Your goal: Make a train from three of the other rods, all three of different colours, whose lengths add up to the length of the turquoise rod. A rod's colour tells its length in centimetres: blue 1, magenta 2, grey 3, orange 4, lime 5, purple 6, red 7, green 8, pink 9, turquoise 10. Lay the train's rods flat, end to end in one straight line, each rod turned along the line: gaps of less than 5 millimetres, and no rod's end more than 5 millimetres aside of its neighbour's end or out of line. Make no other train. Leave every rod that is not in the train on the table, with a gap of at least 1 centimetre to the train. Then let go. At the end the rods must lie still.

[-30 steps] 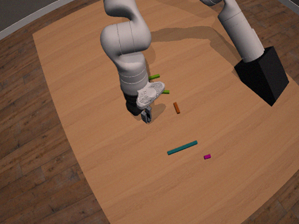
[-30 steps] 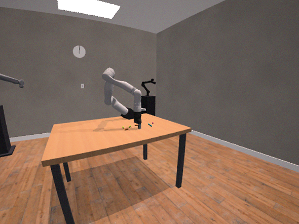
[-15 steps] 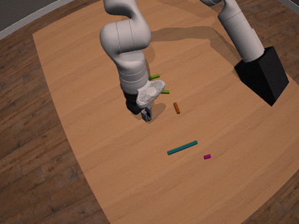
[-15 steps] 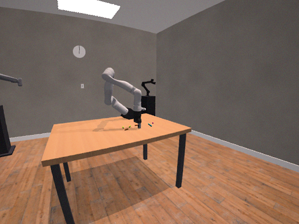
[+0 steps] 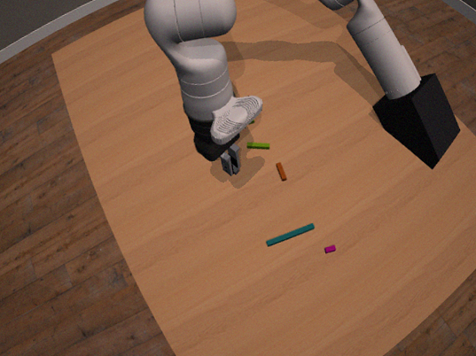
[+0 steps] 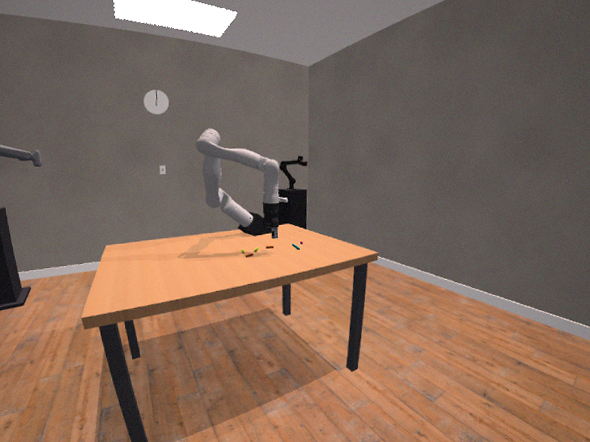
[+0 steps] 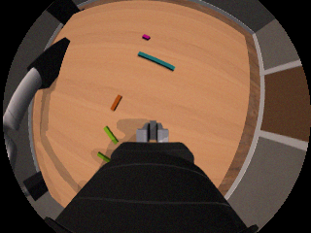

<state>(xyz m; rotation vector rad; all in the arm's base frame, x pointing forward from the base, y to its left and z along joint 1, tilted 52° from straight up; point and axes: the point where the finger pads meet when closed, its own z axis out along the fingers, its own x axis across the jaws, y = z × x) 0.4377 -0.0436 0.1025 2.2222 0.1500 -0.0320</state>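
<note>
Right now my hand is 5 cm past the magenta rod, 23 cm to the right of it and 9 cm above it. The rest, counted from my hand: turquoise rod: 1 cm behind, 15 cm to the left, 9 cm below; then grey rod: 1 cm below.
</note>
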